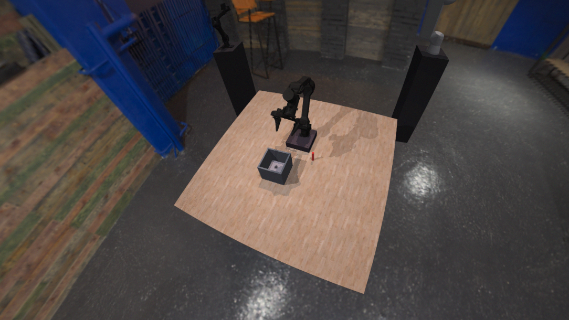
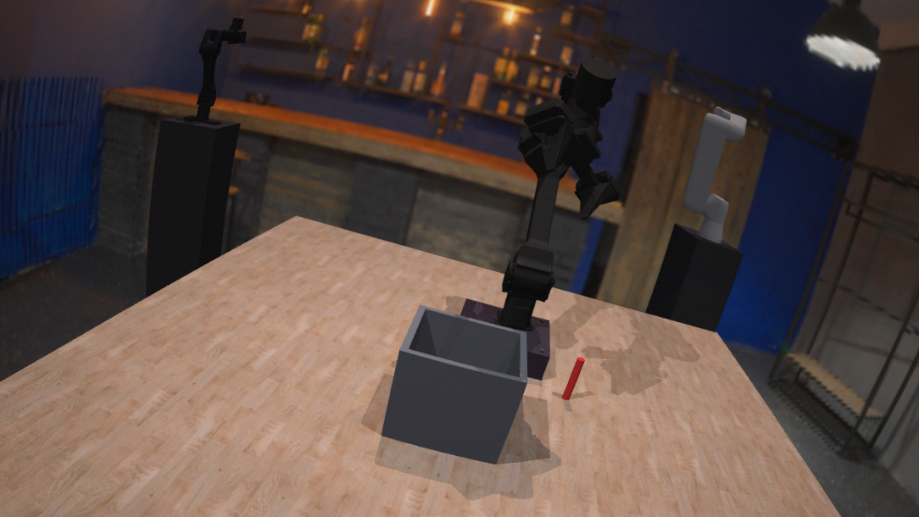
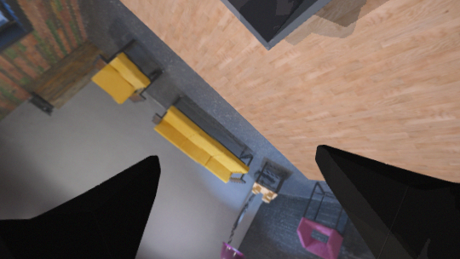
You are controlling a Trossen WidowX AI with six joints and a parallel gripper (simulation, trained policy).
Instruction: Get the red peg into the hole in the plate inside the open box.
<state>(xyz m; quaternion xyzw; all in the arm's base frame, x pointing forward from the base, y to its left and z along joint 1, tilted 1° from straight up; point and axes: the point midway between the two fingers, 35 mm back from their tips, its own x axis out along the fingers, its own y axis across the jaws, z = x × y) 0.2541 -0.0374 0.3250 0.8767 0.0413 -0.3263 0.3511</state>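
My gripper tip is 10 cm past the red peg, 13 cm to the right of it and 31 cm above it. The rest, counted from my gripper tip: light grey plate 4 cm ahead, 8 cm to the right, 31 cm below.
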